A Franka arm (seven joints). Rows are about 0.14 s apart.
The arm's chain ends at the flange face. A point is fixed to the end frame.
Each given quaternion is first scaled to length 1.
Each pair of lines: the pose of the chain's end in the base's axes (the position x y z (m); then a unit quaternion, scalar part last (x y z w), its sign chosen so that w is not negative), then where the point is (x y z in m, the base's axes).
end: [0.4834 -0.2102 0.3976 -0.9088 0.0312 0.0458 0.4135]
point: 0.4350 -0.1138 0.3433
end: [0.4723 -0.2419 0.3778 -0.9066 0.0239 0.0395 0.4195]
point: 0.4241 -0.1452 0.3239
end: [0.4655 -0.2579 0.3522 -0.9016 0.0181 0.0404 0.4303]
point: 0.4165 -0.1604 0.3005
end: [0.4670 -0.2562 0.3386 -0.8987 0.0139 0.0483 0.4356]
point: 0.4161 -0.1587 0.2887
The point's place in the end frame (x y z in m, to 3 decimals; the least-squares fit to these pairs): -0.044 -0.018 0.111
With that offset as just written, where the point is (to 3 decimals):
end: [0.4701 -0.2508 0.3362 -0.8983 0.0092 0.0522 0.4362]
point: 0.418 -0.154 0.287
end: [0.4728 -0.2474 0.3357 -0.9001 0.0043 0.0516 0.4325]
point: 0.420 -0.151 0.285
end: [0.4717 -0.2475 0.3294 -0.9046 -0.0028 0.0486 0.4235]
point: 0.419 -0.153 0.276
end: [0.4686 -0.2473 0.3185 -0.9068 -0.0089 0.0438 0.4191]
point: 0.416 -0.154 0.264
